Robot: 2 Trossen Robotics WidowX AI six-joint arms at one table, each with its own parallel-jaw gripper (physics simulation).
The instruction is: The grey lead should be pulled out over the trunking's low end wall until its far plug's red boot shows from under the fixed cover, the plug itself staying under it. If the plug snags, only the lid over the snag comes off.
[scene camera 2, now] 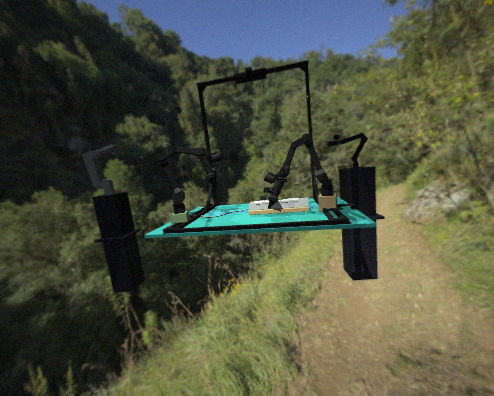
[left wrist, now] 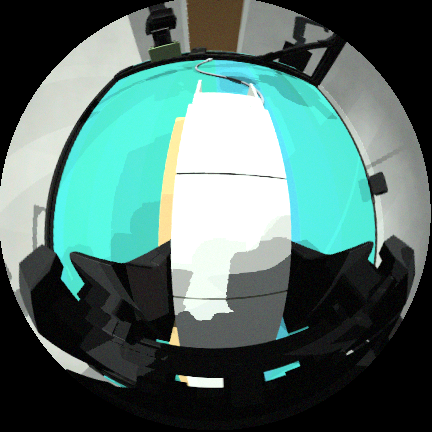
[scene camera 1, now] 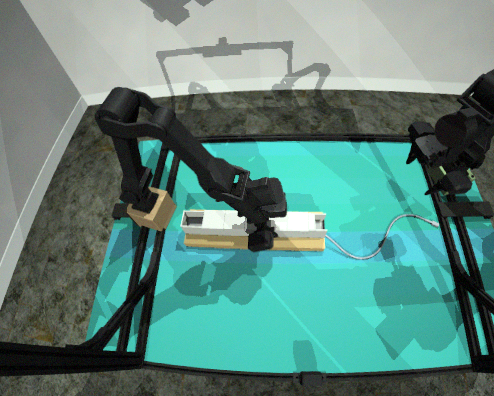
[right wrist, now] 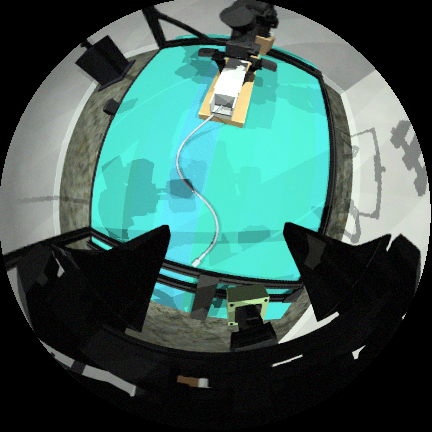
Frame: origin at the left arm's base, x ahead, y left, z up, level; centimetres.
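Where they show: left gripper, fingertip midpoint: (scene camera 2: 268, 207) (left wrist: 224, 235) (scene camera 1: 276, 227); right gripper, fingertip midpoint: (scene camera 2: 216, 187) (scene camera 1: 416, 178) (right wrist: 228, 229); left arm's base, origin of the base link: (scene camera 2: 327, 194) (scene camera 1: 145, 201); right arm's base, origin of the base link: (scene camera 2: 179, 212) (left wrist: 162, 44) (scene camera 1: 455, 169) (right wrist: 247, 312).
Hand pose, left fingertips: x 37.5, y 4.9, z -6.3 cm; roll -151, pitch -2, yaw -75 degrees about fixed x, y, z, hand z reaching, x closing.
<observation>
Things, the pixels of their top centre, and the offset from my left fingertips. "*": a spot on its surface instead. Level surfaces: height alone.
- white trunking, surface spot: (right wrist: 214, 106) * dx +10.6, dy +0.4, dz -0.4 cm
- grey lead, surface spot: (right wrist: 177, 156) (scene camera 1: 364, 257) * dx +25.8, dy -1.4, dz -2.6 cm
- pale plug, middle of its top: (right wrist: 195, 262) (scene camera 1: 435, 223) dx +46.5, dy +14.2, dz -2.3 cm
- white lid, middle of its top: (left wrist: 235, 236) (scene camera 1: 276, 220) (right wrist: 233, 71) dx +0.0, dy +0.0, dz +4.5 cm
- turquoise table, its level: dz -3.1 cm
The white trunking (scene camera 1: 205, 226) (right wrist: 214, 106) lies on a wooden base (scene camera 1: 215, 242) (right wrist: 241, 114), its top closed by several white covers with thin seams. The grey lead (scene camera 1: 362, 258) (right wrist: 178, 156) leaves its open end at the right in scene camera 1 and curves over the table to a pale plug (scene camera 1: 435, 224) (right wrist: 196, 261). My left gripper (left wrist: 224, 235) (scene camera 1: 259, 229) is shut on a white lid (left wrist: 227, 210) between two seams, its fingers against both long sides. The lid sits in line with its neighbours. My right gripper (right wrist: 228, 229) (scene camera 1: 421, 176) is open and empty, high above the lead's free end. No red boot shows.
Black frame rails (scene camera 1: 300, 137) (right wrist: 330, 150) border the turquoise table (scene camera 1: 225, 325). A tan block (scene camera 1: 162, 210) is at the left arm's base, a green block (right wrist: 247, 296) at the right arm's. The left arm hides part of the trunking in scene camera 1.
</observation>
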